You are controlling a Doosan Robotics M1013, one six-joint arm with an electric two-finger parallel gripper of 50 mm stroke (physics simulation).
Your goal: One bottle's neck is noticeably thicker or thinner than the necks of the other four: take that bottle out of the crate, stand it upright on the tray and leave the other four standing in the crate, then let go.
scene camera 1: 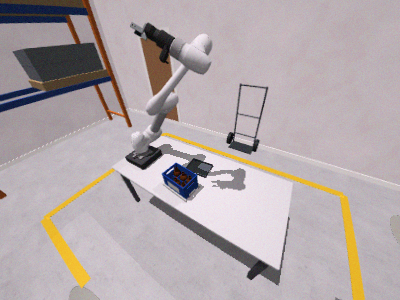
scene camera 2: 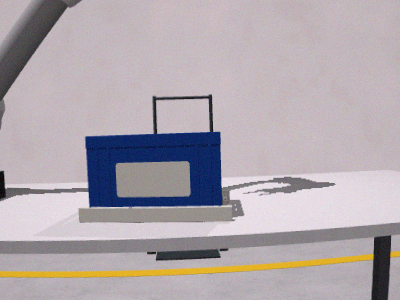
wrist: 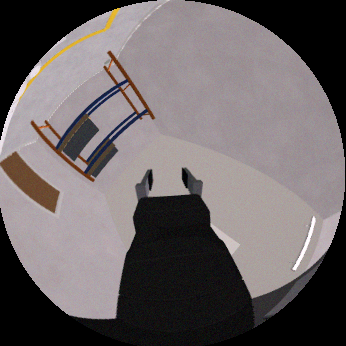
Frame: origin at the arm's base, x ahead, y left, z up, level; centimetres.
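Seen in the pictures: gripper, fingertip midpoint: (scene camera 1: 133, 27) (wrist: 166, 174); arm's base at its link origin: (scene camera 1: 143, 153).
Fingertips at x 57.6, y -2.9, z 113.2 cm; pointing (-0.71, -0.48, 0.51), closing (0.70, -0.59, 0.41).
Note:
Offsets run from my fingertips to a thing's top centre. "spot": to the spot under its first point. Level surfaces: height alone.
A blue crate @(dx +9.2, dy +5.1, dz -103.1 cm) (scene camera 1: 173, 184) (scene camera 2: 155, 142) stands on the white table. Brown bottles @(dx +9.2, dy +9.4, dz -104.4 cm) (scene camera 1: 183, 176) show inside it in scene camera 1; they are too small there to compare their necks. In scene camera 2 the crate wall hides them. A dark tray @(spot: dx +17.1, dy +33.4, dz -120.1 cm) (scene camera 1: 206, 173) lies on the table just behind the crate, and the crate hides it in scene camera 2. My gripper (scene camera 1: 133, 26) (wrist: 166, 174) is open and empty, raised high above the table and pointing up and away from the crate. The bottles, crate and tray do not show in the wrist view.
The white table @(dz -120.7 cm) (scene camera 1: 240, 215) (scene camera 2: 310, 210) carries the arm's black base (scene camera 1: 144, 157) at its left end. A light, low ledge @(spot: dx +10.5, dy -5.2, dz -119.2 cm) (scene camera 2: 155, 215) runs along the crate's front foot. A hand truck (scene camera 1: 240, 115) stands behind the table. A shelf rack (scene camera 1: 102, 65) (wrist: 131, 82) stands at the left.

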